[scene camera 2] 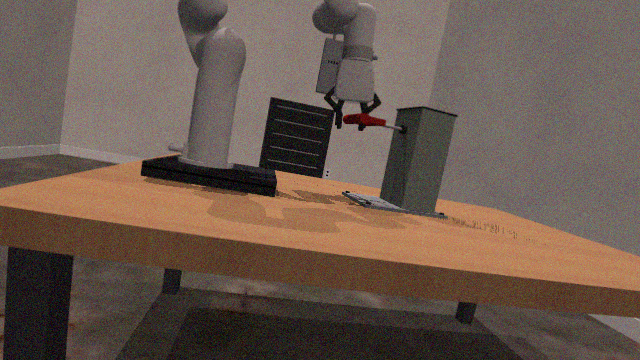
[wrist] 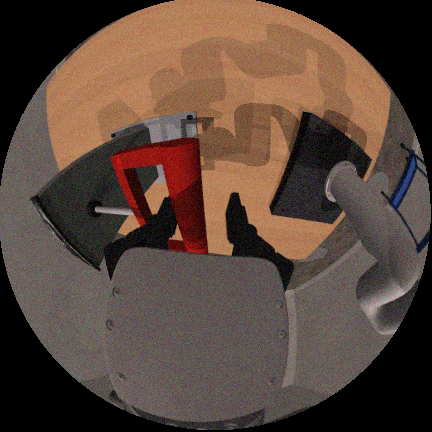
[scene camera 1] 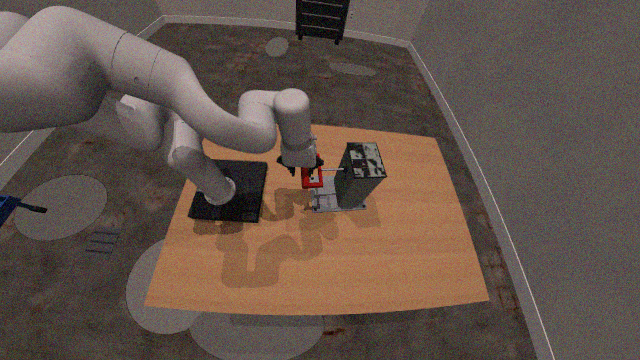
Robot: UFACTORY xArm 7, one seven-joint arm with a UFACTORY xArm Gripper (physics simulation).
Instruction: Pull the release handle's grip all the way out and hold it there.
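The release handle's red grip (scene camera 1: 304, 179) (scene camera 2: 364, 119) (wrist: 184, 192) is a rectangular loop on a thin pale rod (scene camera 1: 332, 169) (scene camera 2: 393, 127) (wrist: 114, 210). The rod comes out of a tall grey-green box (scene camera 1: 356, 187) (scene camera 2: 425, 160) (wrist: 80, 185). A length of rod shows between box and loop. My gripper (scene camera 1: 303, 172) (scene camera 2: 350, 125) (wrist: 204, 199) is shut on the grip's outer bar, one finger inside the loop and one outside. In the wrist view the inner finger lies against the bar and a strip of table shows between bar and outer finger; contact there cannot be told.
The box stands on a grey base plate (scene camera 1: 325, 202) (scene camera 2: 375, 202) on the wooden table (scene camera 1: 390, 265) (scene camera 2: 300, 240) (wrist: 215, 20). The arm's black mounting base (scene camera 1: 247, 200) (scene camera 2: 210, 181) (wrist: 300, 175) is across from it. A dark drawer cabinet (scene camera 1: 322, 17) (scene camera 2: 297, 137) stands beyond the table.
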